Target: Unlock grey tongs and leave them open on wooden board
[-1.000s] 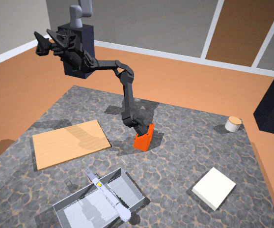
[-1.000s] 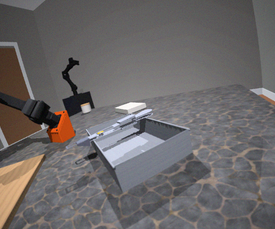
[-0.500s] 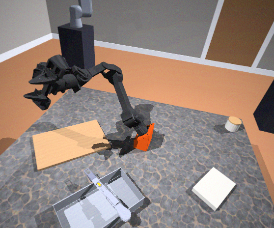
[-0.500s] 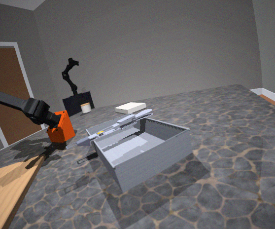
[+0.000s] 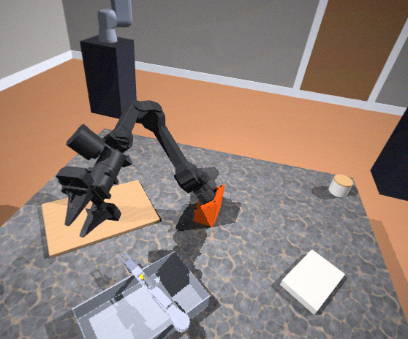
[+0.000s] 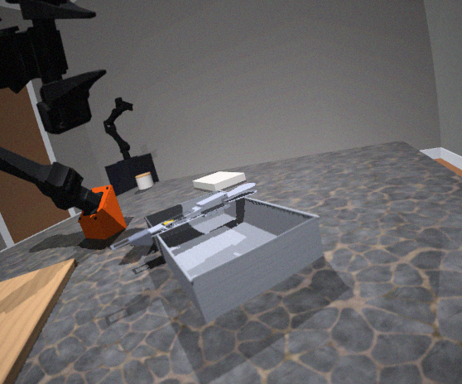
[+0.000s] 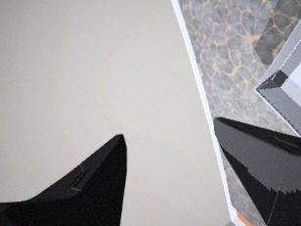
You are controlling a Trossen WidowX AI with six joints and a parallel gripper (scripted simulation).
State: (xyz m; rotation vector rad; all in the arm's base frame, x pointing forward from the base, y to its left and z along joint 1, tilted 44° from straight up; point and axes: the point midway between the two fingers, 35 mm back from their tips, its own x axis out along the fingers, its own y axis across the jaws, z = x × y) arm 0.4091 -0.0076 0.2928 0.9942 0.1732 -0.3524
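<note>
The yellow lock piece lies 240 mm below my gripper tip, 110 mm to the left of it and 80 mm behind it. The rest, counted from my gripper tip: white flat block 600 mm to the left, 290 mm below, 270 mm behind; wooden board 300 mm below, 300 mm behind, 160 mm to the right; grey roasting tin 280 mm below, 140 mm to the left, 20 mm behind.
</note>
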